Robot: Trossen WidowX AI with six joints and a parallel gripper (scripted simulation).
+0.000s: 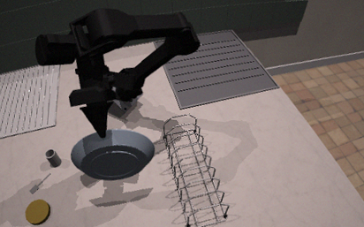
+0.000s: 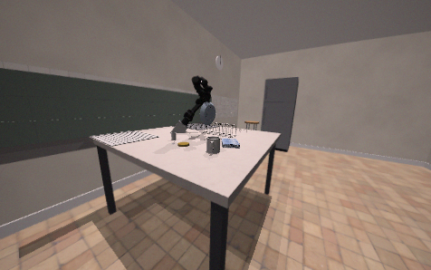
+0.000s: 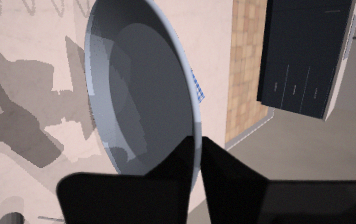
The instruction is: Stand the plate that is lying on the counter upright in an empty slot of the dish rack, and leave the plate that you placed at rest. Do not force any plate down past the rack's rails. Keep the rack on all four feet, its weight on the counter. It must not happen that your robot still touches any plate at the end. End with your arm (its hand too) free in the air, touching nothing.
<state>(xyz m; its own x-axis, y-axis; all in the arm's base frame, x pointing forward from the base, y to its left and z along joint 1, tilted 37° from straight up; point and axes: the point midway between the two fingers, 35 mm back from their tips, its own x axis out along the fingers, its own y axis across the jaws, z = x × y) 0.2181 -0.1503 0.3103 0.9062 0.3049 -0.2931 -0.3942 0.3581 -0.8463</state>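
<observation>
Now: hand 3 cm short of the plate, 1 cm to the right of it and 11 cm above it. Also, from my hand: small spatula: 1 cm behind, 30 cm to the right, 32 cm below; then mug: 31 cm ahead, 21 cm to the right, 28 cm below; then yellow disc: 8 cm ahead, 27 cm to the right, 31 cm below.
</observation>
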